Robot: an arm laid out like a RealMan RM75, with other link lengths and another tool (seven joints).
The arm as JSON. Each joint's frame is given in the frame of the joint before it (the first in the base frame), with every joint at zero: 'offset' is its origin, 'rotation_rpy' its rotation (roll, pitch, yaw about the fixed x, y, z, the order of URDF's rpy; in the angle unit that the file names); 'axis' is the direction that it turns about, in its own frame. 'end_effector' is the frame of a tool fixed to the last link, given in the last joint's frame.
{
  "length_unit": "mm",
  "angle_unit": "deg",
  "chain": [
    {
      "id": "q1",
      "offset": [
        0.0,
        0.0,
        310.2
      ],
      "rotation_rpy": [
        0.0,
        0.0,
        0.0
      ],
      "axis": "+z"
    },
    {
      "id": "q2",
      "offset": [
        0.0,
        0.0,
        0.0
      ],
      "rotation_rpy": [
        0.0,
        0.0,
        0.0
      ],
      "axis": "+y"
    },
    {
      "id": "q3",
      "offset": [
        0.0,
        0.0,
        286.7
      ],
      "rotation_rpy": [
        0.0,
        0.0,
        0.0
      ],
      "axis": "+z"
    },
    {
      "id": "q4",
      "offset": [
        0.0,
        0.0,
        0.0
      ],
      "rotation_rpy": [
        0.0,
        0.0,
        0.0
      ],
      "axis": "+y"
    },
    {
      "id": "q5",
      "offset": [
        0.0,
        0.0,
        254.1
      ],
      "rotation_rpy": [
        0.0,
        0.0,
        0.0
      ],
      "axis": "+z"
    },
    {
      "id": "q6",
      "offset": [
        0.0,
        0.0,
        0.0
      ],
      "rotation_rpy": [
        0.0,
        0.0,
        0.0
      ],
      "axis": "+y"
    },
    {
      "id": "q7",
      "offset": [
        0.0,
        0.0,
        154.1
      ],
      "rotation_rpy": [
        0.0,
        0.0,
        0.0
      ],
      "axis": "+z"
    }
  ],
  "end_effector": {
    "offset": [
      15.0,
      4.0,
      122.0
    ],
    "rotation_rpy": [
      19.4,
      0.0,
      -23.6
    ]
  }
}
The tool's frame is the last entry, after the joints.
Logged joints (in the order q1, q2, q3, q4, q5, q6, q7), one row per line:
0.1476 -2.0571 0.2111 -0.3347 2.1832 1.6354 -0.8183
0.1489 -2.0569 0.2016 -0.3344 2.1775 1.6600 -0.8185
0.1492 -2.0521 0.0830 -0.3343 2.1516 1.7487 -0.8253
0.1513 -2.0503 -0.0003 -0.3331 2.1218 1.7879 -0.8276
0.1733 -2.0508 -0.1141 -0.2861 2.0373 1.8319 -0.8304
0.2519 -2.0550 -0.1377 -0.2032 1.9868 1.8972 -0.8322
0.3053 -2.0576 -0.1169 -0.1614 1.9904 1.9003 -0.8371
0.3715 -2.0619 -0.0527 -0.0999 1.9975 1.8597 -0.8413
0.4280 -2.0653 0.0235 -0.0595 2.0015 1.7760 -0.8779
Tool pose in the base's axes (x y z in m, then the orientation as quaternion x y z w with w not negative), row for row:
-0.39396 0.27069 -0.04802 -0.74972 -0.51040 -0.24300 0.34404
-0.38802 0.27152 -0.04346 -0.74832 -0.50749 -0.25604 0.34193
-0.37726 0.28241 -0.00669 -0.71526 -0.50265 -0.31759 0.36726
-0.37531 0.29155 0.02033 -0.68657 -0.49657 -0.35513 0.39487
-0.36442 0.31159 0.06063 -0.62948 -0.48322 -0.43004 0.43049
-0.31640 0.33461 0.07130 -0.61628 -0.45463 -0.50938 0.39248
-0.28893 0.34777 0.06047 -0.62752 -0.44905 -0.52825 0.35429
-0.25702 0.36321 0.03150 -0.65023 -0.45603 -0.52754 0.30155
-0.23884 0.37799 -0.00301 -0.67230 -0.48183 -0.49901 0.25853
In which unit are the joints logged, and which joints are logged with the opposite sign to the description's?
The joints are logged in radians. Opposite sign: q1, q4.
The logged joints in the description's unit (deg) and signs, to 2 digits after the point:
-8.46 -117.86 12.10 19.18 125.09 93.70 -46.89
-8.53 -117.85 11.55 19.16 124.76 95.11 -46.90
-8.55 -117.58 4.76 19.15 123.28 100.19 -47.29
-8.67 -117.47 -0.02 19.09 121.57 102.44 -47.42
-9.93 -117.50 -6.54 16.39 116.73 104.96 -47.58
-14.43 -117.74 -7.89 11.64 113.84 108.70 -47.68
-17.49 -117.89 -6.70 9.25 114.04 108.88 -47.96
-21.29 -118.14 -3.02 5.72 114.45 106.55 -48.20
-24.52 -118.33 1.35 3.41 114.68 101.76 -50.30

